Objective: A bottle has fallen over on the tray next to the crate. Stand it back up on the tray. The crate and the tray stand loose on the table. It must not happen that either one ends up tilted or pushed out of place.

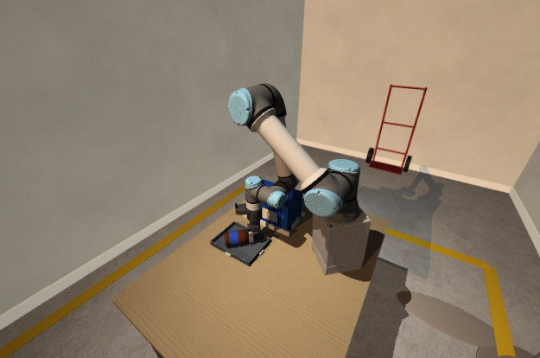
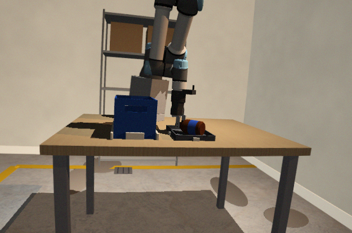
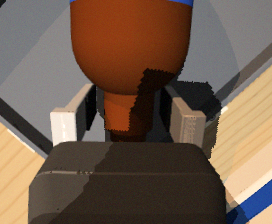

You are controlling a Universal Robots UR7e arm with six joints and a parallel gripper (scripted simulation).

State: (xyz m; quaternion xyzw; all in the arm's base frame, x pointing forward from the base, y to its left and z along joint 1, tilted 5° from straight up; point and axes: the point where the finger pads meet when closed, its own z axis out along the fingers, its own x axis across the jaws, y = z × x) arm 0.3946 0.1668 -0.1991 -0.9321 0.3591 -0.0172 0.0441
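The brown bottle lies 30 mm ahead of my hand, 40 mm to the left of it and 10 mm below it. Round my hand: tray 30 mm ahead, 40 mm to the left, 30 mm below; blue crate 20 mm ahead, 240 mm to the right, 40 mm above.
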